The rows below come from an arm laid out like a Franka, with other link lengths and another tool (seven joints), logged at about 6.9 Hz.
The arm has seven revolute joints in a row. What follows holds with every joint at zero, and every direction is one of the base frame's.
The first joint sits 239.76 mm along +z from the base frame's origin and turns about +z.
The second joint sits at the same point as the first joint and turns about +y.
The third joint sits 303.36 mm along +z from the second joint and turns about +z.
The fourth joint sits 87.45 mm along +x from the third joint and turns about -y.
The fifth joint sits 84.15 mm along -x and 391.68 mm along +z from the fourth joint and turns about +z.
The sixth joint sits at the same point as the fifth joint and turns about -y.
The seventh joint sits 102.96 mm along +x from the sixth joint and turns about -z.
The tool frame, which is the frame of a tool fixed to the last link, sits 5 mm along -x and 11 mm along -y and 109.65 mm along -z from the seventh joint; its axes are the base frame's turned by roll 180, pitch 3.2 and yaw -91.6 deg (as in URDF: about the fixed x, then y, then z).
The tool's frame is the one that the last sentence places.
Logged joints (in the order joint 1, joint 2, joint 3, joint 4, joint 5, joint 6, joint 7), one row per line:
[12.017, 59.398, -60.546, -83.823, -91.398, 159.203, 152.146]
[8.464, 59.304, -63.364, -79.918, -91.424, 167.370, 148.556]
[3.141, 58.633, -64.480, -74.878, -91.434, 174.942, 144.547]
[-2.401, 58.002, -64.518, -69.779, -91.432, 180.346, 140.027]
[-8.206, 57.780, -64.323, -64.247, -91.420, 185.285, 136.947]
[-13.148, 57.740, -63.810, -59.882, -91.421, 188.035, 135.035]
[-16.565, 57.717, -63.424, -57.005, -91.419, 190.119, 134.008]
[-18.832, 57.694, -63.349, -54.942, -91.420, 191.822, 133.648]
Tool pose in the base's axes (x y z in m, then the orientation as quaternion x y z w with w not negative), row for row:
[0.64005, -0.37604, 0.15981, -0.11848, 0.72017, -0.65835, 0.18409]
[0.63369, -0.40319, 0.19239, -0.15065, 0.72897, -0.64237, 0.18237]
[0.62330, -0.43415, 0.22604, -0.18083, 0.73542, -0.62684, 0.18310]
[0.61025, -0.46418, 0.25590, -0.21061, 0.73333, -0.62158, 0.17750]
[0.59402, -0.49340, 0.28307, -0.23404, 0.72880, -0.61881, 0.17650]
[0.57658, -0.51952, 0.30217, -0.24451, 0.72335, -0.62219, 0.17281]
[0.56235, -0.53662, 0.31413, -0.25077, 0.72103, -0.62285, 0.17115]
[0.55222, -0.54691, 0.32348, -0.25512, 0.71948, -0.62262, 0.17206]
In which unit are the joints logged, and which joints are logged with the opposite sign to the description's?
The joints are logged in degrees. Opposite sign: none.
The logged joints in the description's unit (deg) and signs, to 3 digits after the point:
[12.017, 59.398, -60.546, -83.823, -91.398, 159.203, 152.146]
[8.464, 59.304, -63.364, -79.918, -91.424, 167.370, 148.556]
[3.141, 58.633, -64.480, -74.878, -91.434, 174.942, 144.547]
[-2.401, 58.002, -64.518, -69.779, -91.432, 180.346, 140.027]
[-8.206, 57.780, -64.323, -64.247, -91.420, 185.285, 136.947]
[-13.148, 57.740, -63.810, -59.882, -91.421, 188.035, 135.035]
[-16.565, 57.717, -63.424, -57.005, -91.419, 190.119, 134.008]
[-18.832, 57.694, -63.349, -54.942, -91.420, 191.822, 133.648]

